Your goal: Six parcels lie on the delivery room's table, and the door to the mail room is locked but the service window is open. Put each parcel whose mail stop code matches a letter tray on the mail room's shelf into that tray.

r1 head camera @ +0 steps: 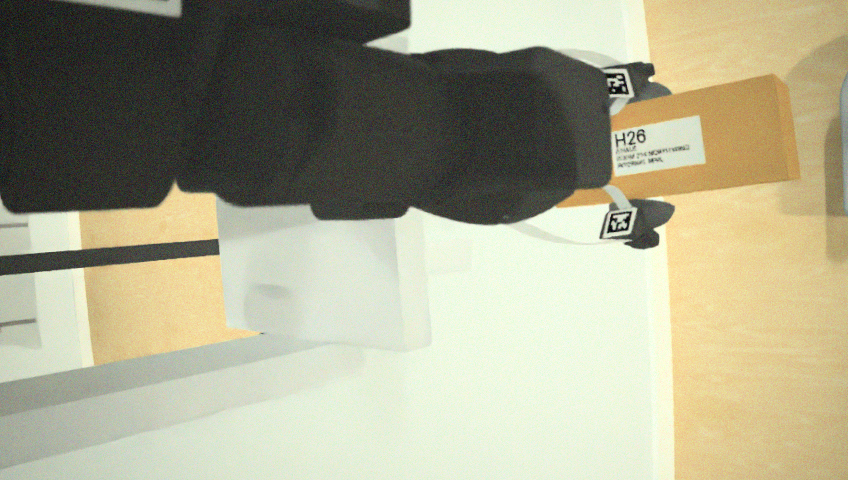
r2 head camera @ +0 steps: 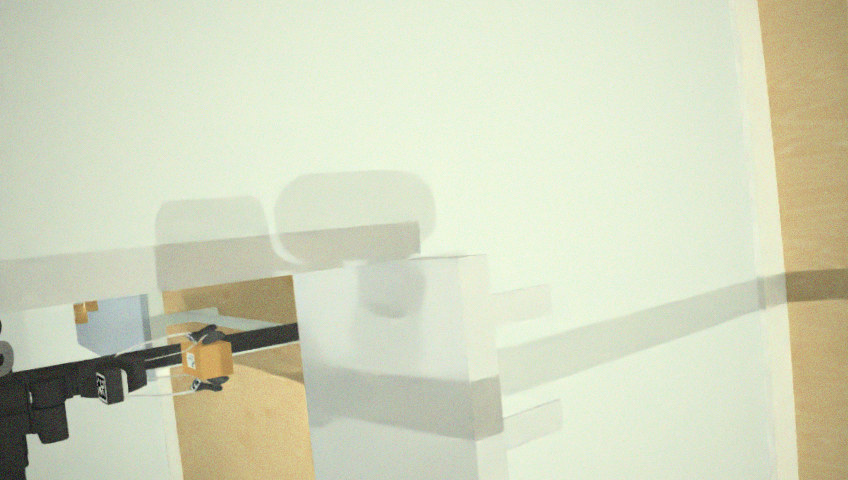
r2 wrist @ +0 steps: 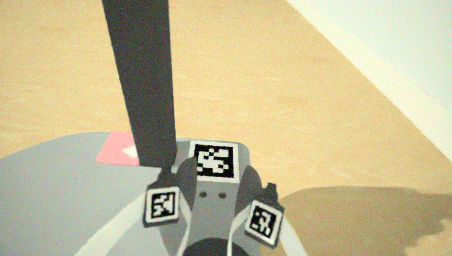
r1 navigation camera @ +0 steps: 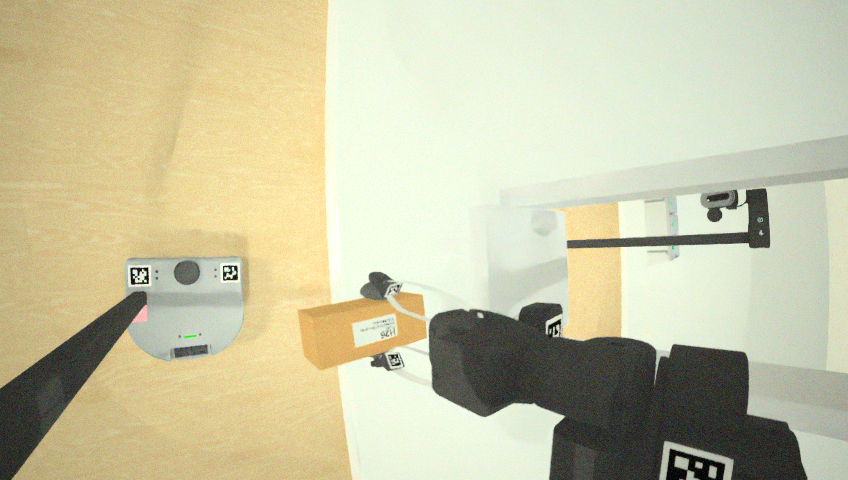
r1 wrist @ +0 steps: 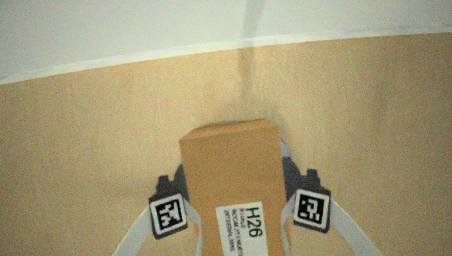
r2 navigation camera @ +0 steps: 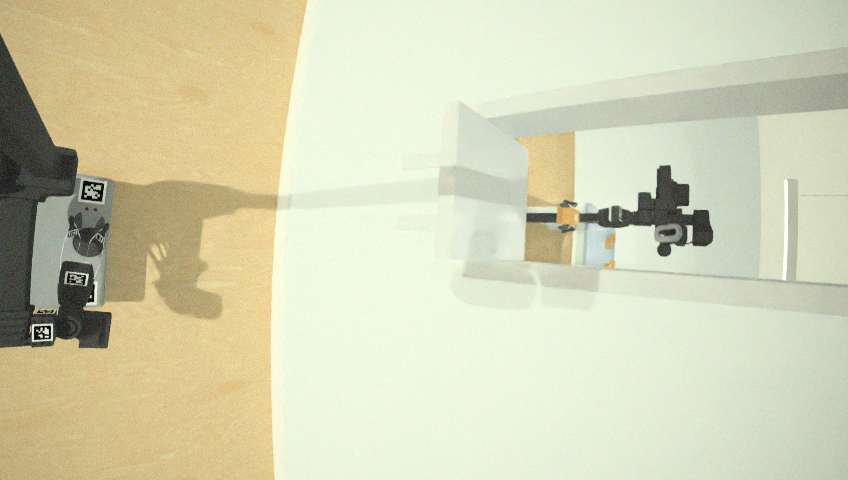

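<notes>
My r1 gripper point(r1 head camera: 660, 151) point(r1 navigation camera: 378, 324) point(r1 wrist: 235, 175) is shut on the brown parcel labelled H26 point(r1 head camera: 743, 130) point(r1 navigation camera: 333, 333) point(r1 wrist: 230, 160) and holds it above the floor, near the wall's foot in the r1 views. Through the service window, the r2 head and navigation views also show the held parcel point(r2 head camera: 214, 359) point(r2 navigation camera: 568, 215). My r2 gripper point(r2 navigation camera: 89, 224) point(r2 wrist: 219, 177) is open and empty over its own base. Beyond the window, small orange-brown parcels point(r2 head camera: 83, 310) point(r2 navigation camera: 609, 240) show at the blue-grey table top point(r2 head camera: 116, 325) point(r2 navigation camera: 592, 248). I cannot make out any letter tray's code.
The service window's frame point(r1 navigation camera: 672, 169) point(r2 navigation camera: 684, 77) and its white projecting ledge point(r1 head camera: 321, 273) point(r1 navigation camera: 526, 255) point(r2 head camera: 392, 356) point(r2 navigation camera: 484, 190) stand out from the wall. Robot r2's head point(r1 navigation camera: 720, 199) shows through the opening. Robot r1's base point(r1 navigation camera: 187, 309) and r2's base point(r2 wrist: 75, 200) are on the wooden floor.
</notes>
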